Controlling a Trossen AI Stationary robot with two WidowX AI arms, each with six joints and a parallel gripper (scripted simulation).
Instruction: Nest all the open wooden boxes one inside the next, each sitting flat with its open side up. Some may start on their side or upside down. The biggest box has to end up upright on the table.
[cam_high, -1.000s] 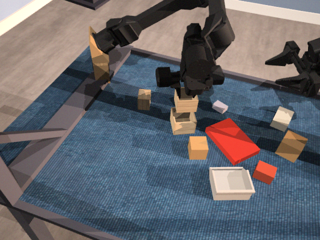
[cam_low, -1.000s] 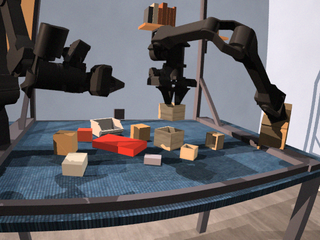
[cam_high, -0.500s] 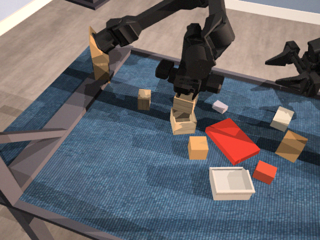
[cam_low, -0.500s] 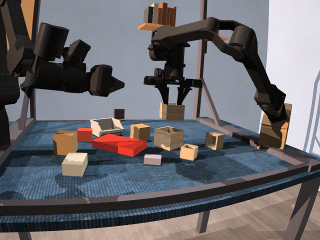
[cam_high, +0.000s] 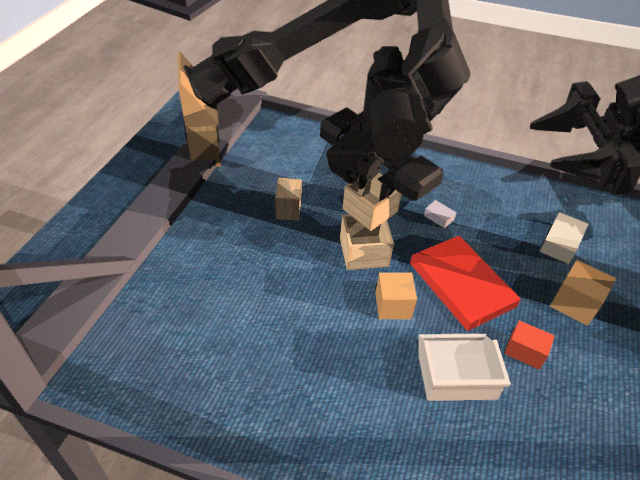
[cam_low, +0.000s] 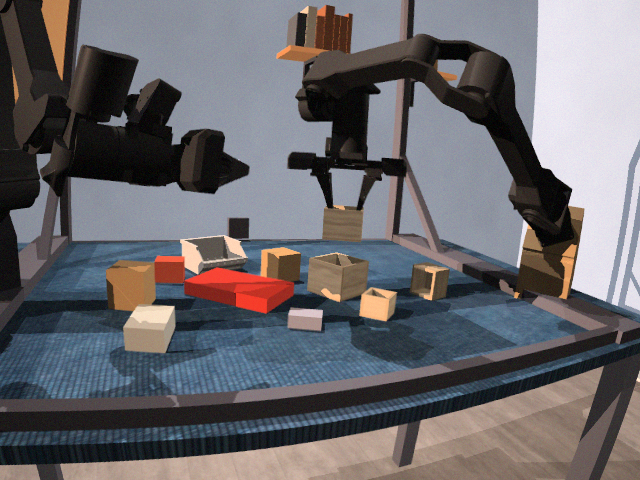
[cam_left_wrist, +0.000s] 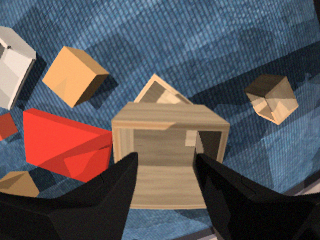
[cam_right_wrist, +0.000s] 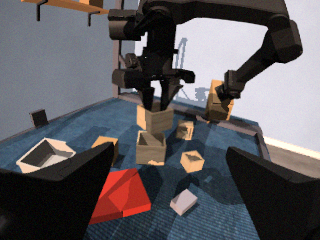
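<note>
The flat red block lies 200 mm below my right hand, 150 mm behind it and 60 mm to the left of it. Round my right hand: beige block 190 mm below, 60 mm to the right, 20 mm ahead; red cube 220 mm behind, 190 mm below, 60 mm to the right; lavender block 200 mm below, 140 mm to the left, 20 mm behind.
</note>
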